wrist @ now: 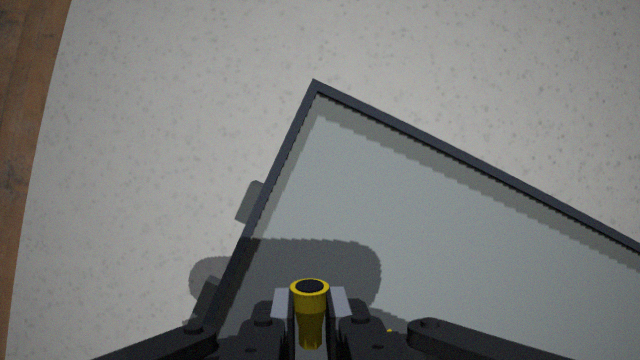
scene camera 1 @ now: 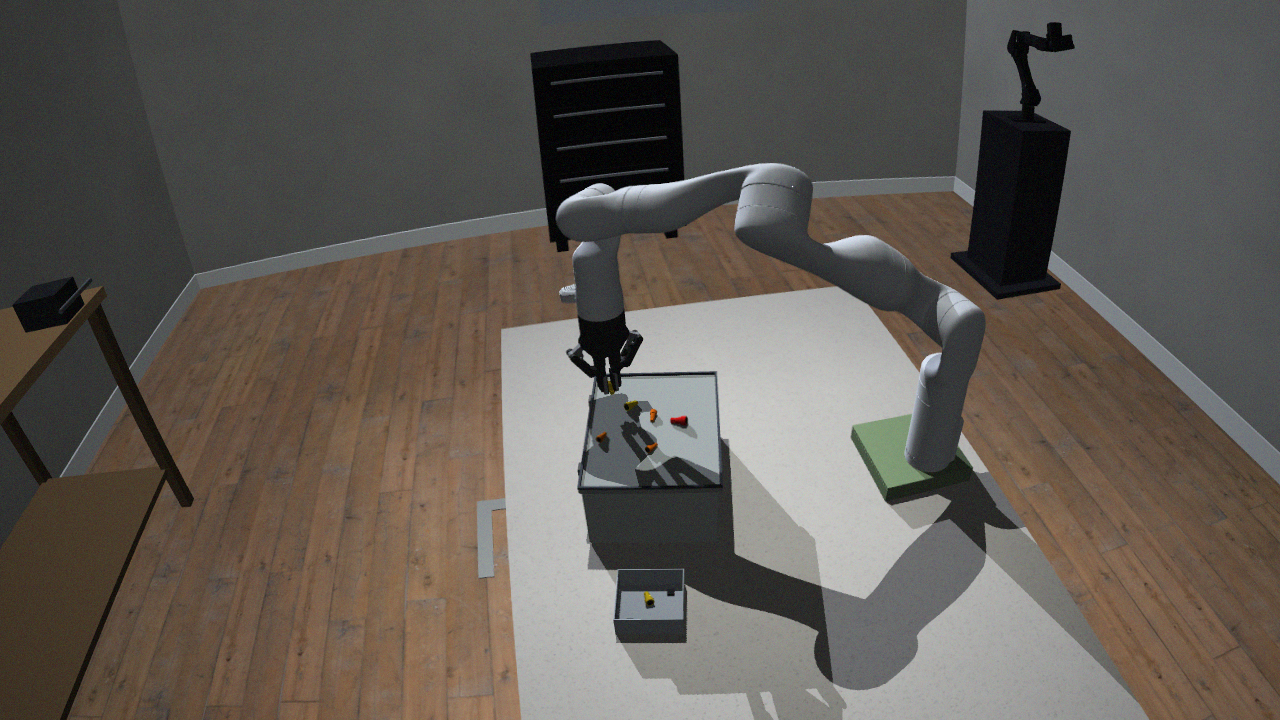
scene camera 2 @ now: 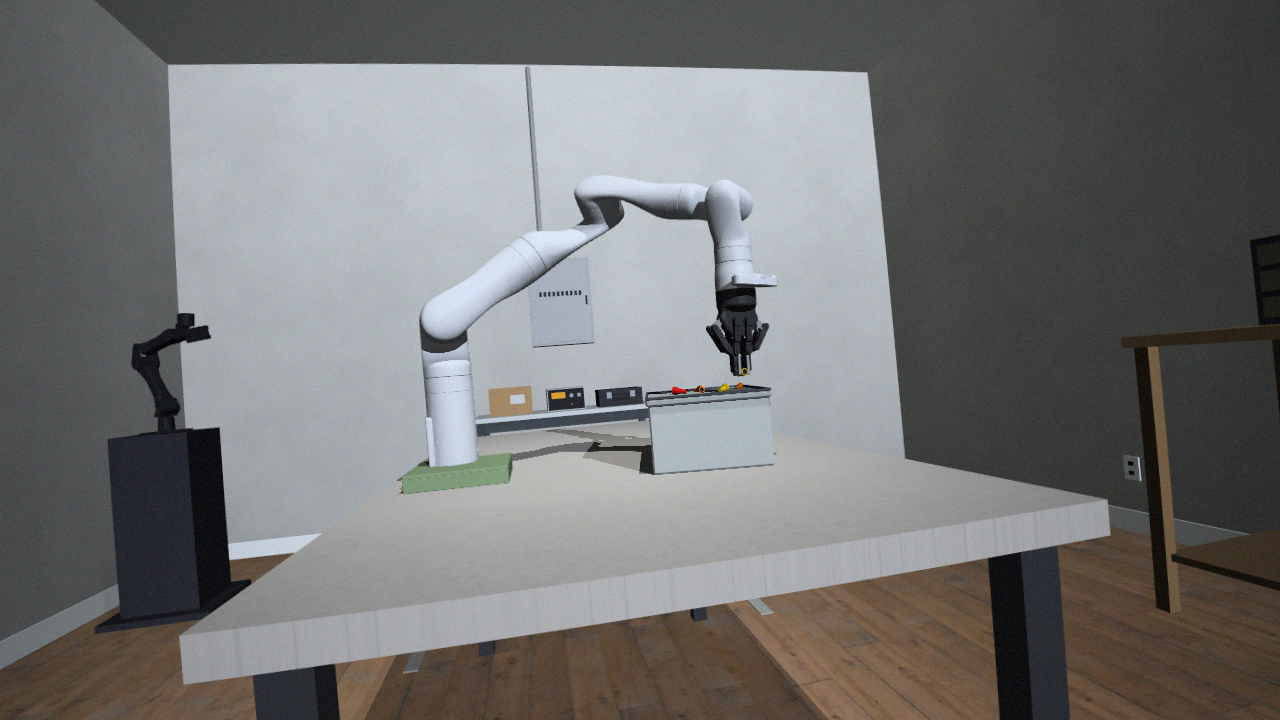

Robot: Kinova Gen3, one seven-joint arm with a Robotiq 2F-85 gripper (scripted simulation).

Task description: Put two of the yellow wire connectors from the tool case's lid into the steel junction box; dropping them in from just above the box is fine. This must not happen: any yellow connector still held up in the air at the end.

Labels:
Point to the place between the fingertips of my gripper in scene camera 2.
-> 741, 375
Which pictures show my gripper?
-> The wrist view, scene camera 1 and scene camera 2: all of them.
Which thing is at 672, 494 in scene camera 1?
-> A tool case.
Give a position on a tool case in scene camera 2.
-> At 713, 430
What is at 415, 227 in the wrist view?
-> A tool case.

